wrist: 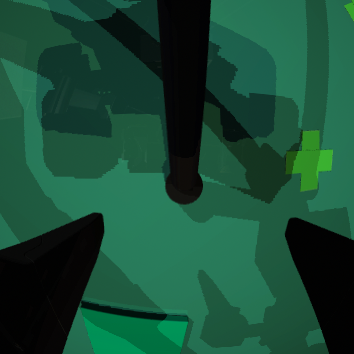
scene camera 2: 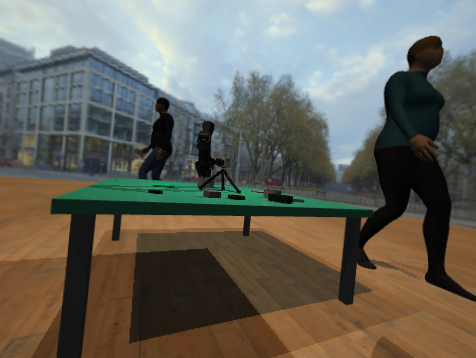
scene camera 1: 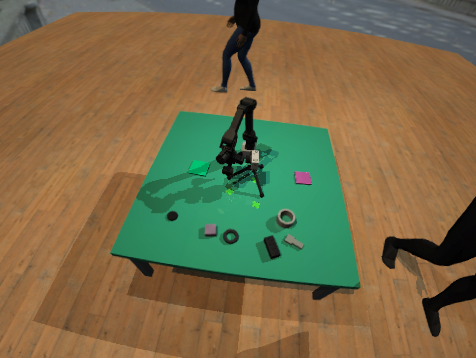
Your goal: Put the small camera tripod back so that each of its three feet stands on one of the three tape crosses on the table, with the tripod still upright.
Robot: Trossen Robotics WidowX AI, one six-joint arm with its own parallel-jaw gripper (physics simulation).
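Pixels of known places: gripper, fingertip midpoint: (wrist: pixel 199 226) (scene camera 2: pixel 201 177); arm's base, origin of the base link: (scene camera 2: pixel 206 177) (scene camera 1: pixel 249 146).
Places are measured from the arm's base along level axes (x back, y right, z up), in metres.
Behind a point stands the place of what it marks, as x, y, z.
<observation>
The black tripod (scene camera 1: pixel 258 183) @(-0.309, -0.093, -0.008) (scene camera 2: pixel 232 181) @(-0.308, -0.091, -0.006) (wrist: pixel 184 100) @(-0.243, 0.042, -0.002) stands upright on the green table (scene camera 1: pixel 150 235) @(-0.733, 0.444, -0.075) with a light grey camera (scene camera 1: pixel 255 156) @(-0.235, -0.049, 0.142) on top. Three green tape crosses lie on the table: one front right (scene camera 1: pixel 256 204) @(-0.419, -0.100, -0.074), one left (scene camera 1: pixel 230 192) @(-0.361, 0.069, -0.074) and one (scene camera 1: pixel 254 181) @(-0.302, -0.079, -0.001) partly hidden under the tripod. The front foot stands behind the front cross, and the left foot is behind the left cross. In the wrist view, a cross (wrist: pixel 309 160) @(-0.354, 0.074, -0.074) lies right of one foot. My gripper (scene camera 1: pixel 228 172) @(-0.253, 0.096, 0.000) (wrist: pixel 199 226) @(-0.253, 0.096, 0.000) is open and empty, low beside the left leg, with that foot just beyond the fingertips.
A green square (scene camera 1: pixel 199 168) @(-0.213, 0.308, -0.065) (wrist: pixel 137 335) @(-0.210, 0.289, -0.065) lies left of the tripod, a magenta square (scene camera 1: pixel 303 178) @(-0.158, -0.392, -0.065) right. Toward the front lie a grey ring (scene camera 1: pixel 286 224) @(-0.548, -0.277, -0.032), black block (scene camera 1: pixel 272 247) @(-0.691, -0.210, -0.041), grey piece (scene camera 1: pixel 294 242) @(-0.635, -0.330, -0.060), black ring (scene camera 1: pixel 225 236) @(-0.665, 0.042, -0.059), pink block (scene camera 1: pixel 210 230) @(-0.651, 0.127, -0.047) and black disc (scene camera 1: pixel 172 216) @(-0.600, 0.361, -0.064).
</observation>
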